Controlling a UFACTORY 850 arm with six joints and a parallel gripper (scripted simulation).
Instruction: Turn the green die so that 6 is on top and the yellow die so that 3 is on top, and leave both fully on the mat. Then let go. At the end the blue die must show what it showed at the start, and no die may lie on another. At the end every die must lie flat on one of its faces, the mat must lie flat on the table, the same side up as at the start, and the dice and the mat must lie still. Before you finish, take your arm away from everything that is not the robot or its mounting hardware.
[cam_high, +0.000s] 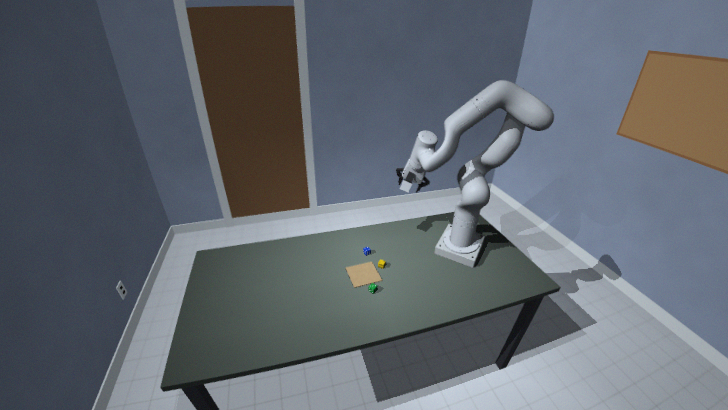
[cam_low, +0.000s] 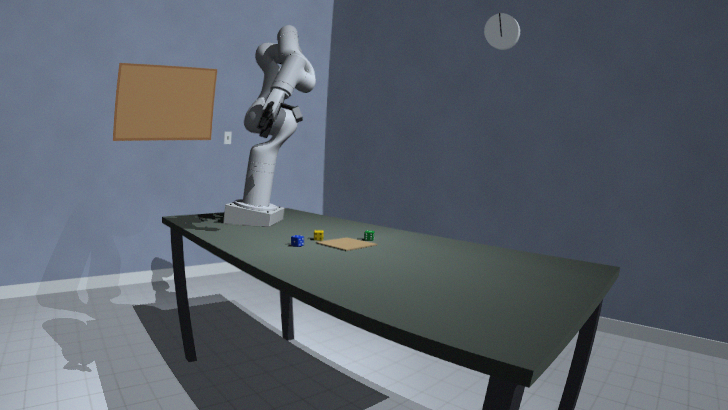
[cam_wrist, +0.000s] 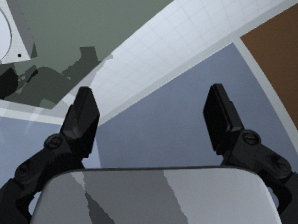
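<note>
Right now my hand is 21 cm short of the blue die, 3 cm to the left of it and 35 cm above it. Also, from my hand: green die (31 cm ahead, 22 cm to the left, 35 cm below); tan mat (30 cm ahead, 11 cm to the left, 36 cm below); yellow die (19 cm ahead, 10 cm to the left, 35 cm below).
</note>
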